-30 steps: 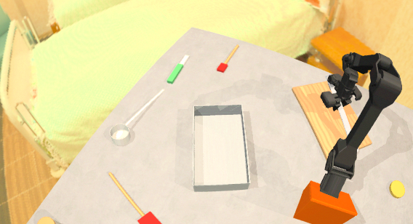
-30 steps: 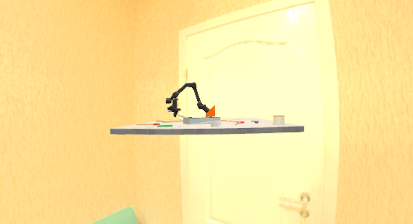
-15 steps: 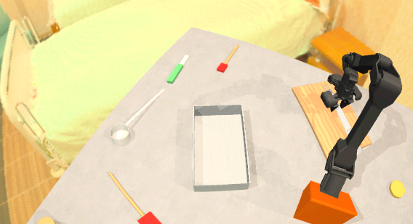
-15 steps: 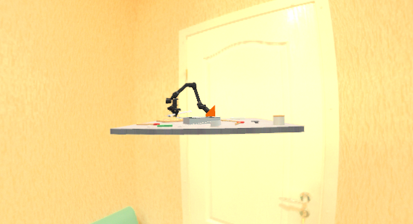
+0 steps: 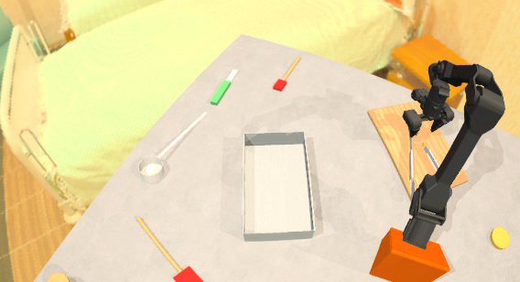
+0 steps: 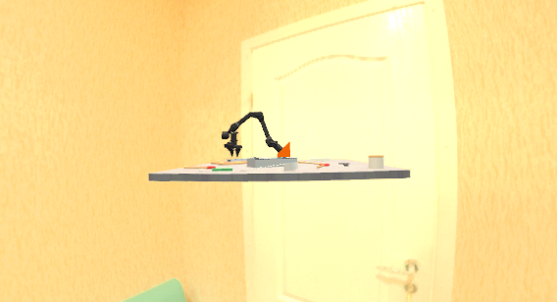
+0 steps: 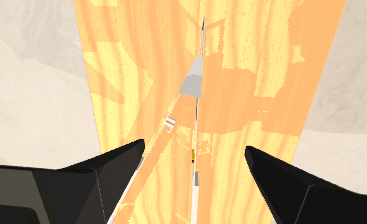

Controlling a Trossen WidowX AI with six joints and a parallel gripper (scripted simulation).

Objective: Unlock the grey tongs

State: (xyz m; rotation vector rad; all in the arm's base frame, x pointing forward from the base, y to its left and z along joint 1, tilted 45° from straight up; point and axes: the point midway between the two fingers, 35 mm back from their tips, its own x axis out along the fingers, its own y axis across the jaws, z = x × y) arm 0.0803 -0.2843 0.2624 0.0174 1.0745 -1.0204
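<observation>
Now: the wooden board 40 mm below my gripper tip, 10 mm to the left of it and 10 mm behind it. Round my gripper tip: roasting tin: 370 mm to the left, 320 mm ahead, 20 mm below.
</observation>
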